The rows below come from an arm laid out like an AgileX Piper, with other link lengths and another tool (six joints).
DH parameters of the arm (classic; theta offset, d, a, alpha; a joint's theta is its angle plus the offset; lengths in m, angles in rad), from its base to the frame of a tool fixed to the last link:
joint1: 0 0.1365 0 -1.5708
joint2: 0.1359 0 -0.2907 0
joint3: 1.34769 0 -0.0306 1.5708
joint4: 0 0.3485 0 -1.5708
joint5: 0 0 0 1.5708
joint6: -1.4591 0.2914 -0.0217 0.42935
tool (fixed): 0 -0.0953 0 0
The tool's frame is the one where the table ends.
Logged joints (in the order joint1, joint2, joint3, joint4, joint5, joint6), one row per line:
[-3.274, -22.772, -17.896, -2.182, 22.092, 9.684]
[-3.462, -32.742, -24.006, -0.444, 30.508, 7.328]
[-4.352, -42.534, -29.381, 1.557, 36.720, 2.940]
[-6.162, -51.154, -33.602, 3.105, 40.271, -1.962]
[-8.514, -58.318, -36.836, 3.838, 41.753, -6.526]
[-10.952, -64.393, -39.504, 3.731, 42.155, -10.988]
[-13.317, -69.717, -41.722, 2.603, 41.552, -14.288]
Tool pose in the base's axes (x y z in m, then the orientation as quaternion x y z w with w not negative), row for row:
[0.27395, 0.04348, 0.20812, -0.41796, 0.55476, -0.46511, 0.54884]
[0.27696, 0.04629, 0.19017, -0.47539, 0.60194, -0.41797, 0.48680]
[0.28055, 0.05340, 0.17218, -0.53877, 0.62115, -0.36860, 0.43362]
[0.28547, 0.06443, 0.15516, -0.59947, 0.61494, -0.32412, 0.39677]
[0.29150, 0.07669, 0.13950, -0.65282, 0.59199, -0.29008, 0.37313]
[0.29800, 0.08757, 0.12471, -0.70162, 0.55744, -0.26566, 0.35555]
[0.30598, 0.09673, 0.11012, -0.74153, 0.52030, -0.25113, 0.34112]
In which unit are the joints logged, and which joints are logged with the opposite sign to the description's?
The joints are logged in degrees. Opposite sign: joint1, joint2.
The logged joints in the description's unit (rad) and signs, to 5 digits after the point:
[0.05714, 0.39745, -0.31234, -0.03808, 0.38558, 0.16902]
[0.06042, 0.57146, -0.41898, -0.00775, 0.53247, 0.12790]
[0.07596, 0.74236, -0.51280, 0.02717, 0.64088, 0.05131]
[0.10755, 0.89281, -0.58647, 0.05419, 0.70286, -0.03424]
[0.14860, 1.01784, -0.64291, 0.06699, 0.72873, -0.11390]
[0.19115, 1.12387, -0.68947, 0.06512, 0.73574, -0.19178]
[0.23243, 1.21679, -0.72819, 0.04543, 0.72522, -0.24937]

